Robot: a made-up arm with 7 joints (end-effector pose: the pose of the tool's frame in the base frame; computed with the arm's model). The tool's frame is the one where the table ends.
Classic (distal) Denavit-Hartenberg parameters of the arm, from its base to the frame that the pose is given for. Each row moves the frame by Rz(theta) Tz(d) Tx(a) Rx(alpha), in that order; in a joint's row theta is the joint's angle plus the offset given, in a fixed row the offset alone. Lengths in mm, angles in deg.
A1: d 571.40  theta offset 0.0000  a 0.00  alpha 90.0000
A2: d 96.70  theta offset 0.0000  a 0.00  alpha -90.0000
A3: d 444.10  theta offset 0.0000  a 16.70  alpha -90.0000
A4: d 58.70  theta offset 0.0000  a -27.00  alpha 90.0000
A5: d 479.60  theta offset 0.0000  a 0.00  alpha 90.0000
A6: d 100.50  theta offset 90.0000  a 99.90  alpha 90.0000
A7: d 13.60  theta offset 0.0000  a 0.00  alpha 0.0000
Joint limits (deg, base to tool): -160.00..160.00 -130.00..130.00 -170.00..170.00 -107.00..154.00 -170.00..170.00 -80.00..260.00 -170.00..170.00
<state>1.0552 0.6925 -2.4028 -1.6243 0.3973 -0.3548 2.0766</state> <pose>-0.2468 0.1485 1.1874 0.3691 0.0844 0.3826 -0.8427</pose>
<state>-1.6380 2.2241 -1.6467 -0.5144 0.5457 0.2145 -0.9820</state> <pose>0.2079 0.7412 -0.0206 0.7039 -0.6028 -0.3685 0.0732</pose>
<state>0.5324 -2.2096 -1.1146 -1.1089 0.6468 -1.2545 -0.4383</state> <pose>0.4664 0.5767 0.2205 0.3328 0.5154 0.6418 -0.4601</pose>
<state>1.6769 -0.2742 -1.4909 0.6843 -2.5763 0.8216 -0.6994</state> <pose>0.3808 0.4823 1.3757 0.9976 0.0444 0.0302 -0.0442</pose>
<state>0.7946 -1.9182 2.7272 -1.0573 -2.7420 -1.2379 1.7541</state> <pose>0.5517 -0.0083 -0.0005 0.8757 0.1606 -0.2898 -0.3513</pose>
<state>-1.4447 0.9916 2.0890 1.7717 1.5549 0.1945 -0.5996</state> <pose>0.3212 0.4375 0.4380 0.2754 -0.9057 -0.2995 0.1192</pose>
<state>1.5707 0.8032 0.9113 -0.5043 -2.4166 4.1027 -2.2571</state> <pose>0.2917 -0.7063 0.8938 0.5674 -0.0849 -0.7798 -0.2507</pose>
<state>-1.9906 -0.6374 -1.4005 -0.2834 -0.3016 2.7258 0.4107</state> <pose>-0.0892 -0.4284 1.2404 0.7129 0.4824 0.4912 0.1330</pose>
